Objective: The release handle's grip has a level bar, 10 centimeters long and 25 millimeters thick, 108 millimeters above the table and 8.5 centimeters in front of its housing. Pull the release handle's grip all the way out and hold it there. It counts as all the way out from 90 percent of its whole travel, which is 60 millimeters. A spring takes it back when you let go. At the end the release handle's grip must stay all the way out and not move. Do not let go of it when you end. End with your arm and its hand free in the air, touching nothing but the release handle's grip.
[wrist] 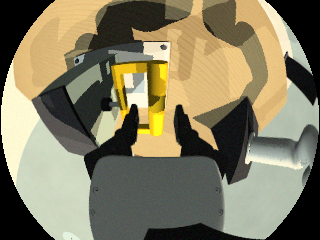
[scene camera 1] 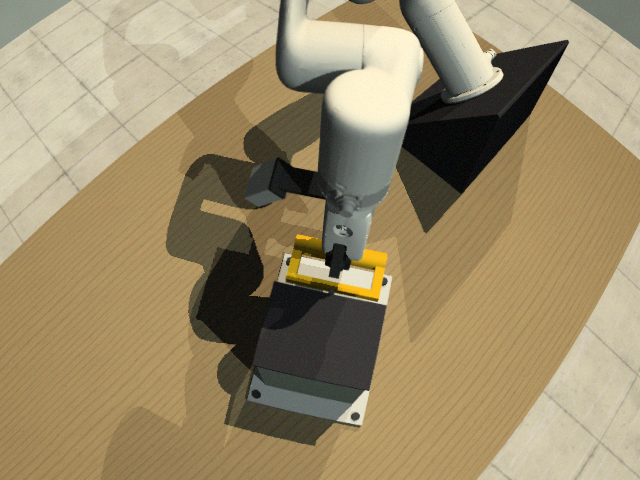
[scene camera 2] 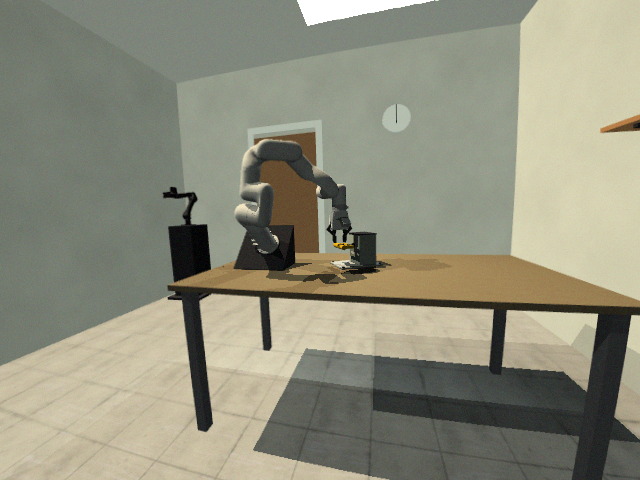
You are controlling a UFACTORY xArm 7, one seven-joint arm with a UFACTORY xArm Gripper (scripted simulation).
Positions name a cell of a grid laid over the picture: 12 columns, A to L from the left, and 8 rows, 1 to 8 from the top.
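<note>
The robot's scene shows the gripper (scene camera 1: G5), and the wrist view has the gripper (wrist: F4) as well.
</note>
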